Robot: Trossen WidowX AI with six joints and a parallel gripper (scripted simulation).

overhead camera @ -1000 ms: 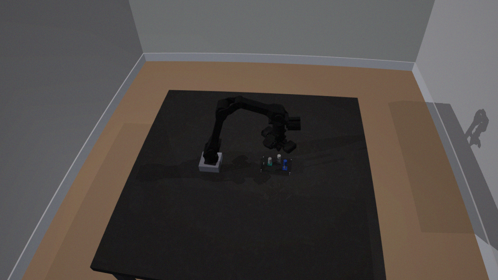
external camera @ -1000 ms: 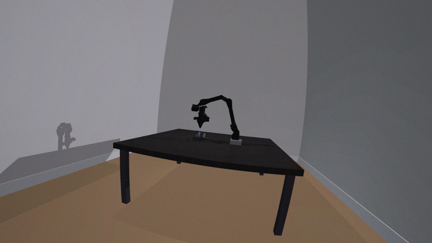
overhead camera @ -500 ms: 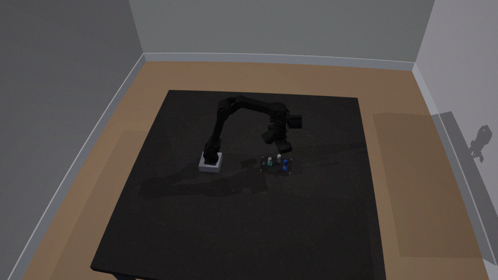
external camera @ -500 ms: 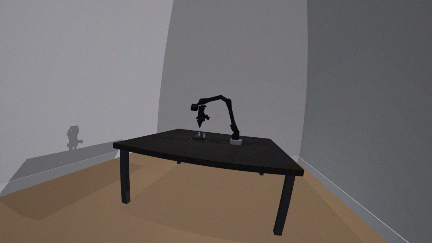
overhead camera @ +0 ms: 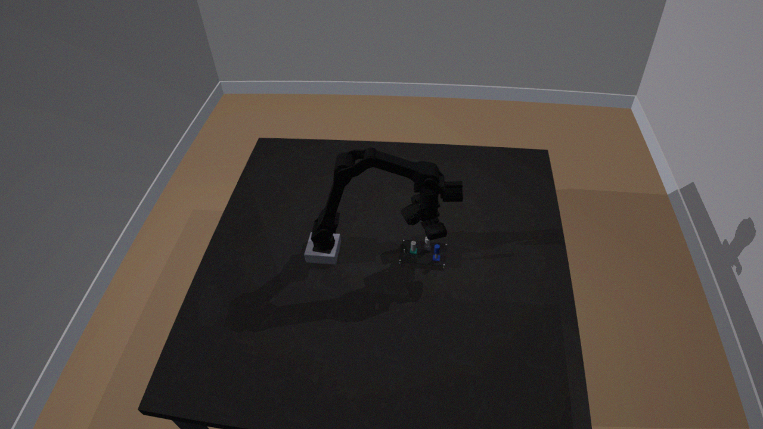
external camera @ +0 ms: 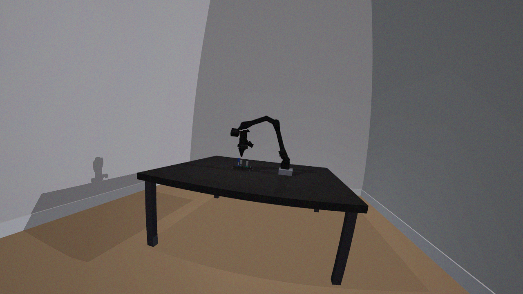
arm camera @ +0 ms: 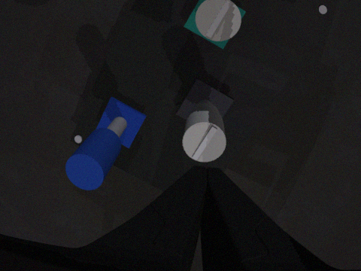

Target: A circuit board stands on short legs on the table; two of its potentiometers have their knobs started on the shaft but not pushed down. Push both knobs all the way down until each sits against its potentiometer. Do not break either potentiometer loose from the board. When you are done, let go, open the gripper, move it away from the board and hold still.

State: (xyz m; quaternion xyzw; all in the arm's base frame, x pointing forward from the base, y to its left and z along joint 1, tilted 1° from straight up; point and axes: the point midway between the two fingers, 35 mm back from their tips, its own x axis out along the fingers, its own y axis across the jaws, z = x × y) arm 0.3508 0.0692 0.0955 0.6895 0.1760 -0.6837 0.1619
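My gripper tip is now 40 mm above the white knob.
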